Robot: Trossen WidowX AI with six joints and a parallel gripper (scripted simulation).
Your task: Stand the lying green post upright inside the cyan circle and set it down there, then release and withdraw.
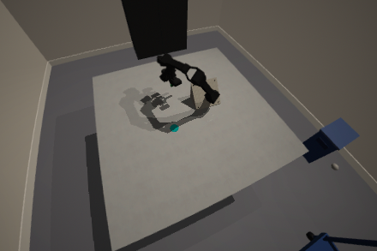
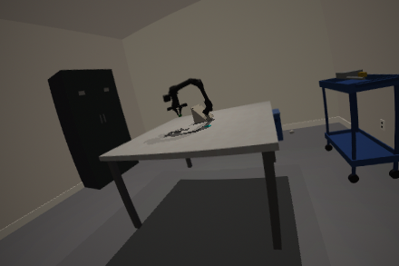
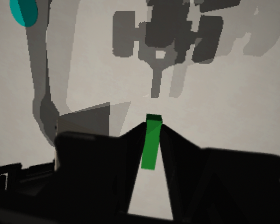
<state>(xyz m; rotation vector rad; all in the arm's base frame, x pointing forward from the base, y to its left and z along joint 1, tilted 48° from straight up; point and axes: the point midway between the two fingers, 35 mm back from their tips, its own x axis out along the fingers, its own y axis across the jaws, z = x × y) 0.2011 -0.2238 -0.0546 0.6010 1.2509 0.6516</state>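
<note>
The cyan circle is 280 mm to the left of my gripper tip, 130 mm ahead of it and 120 mm below it. From my gripper tip the other things lie so: green post 20 mm behind.
</note>
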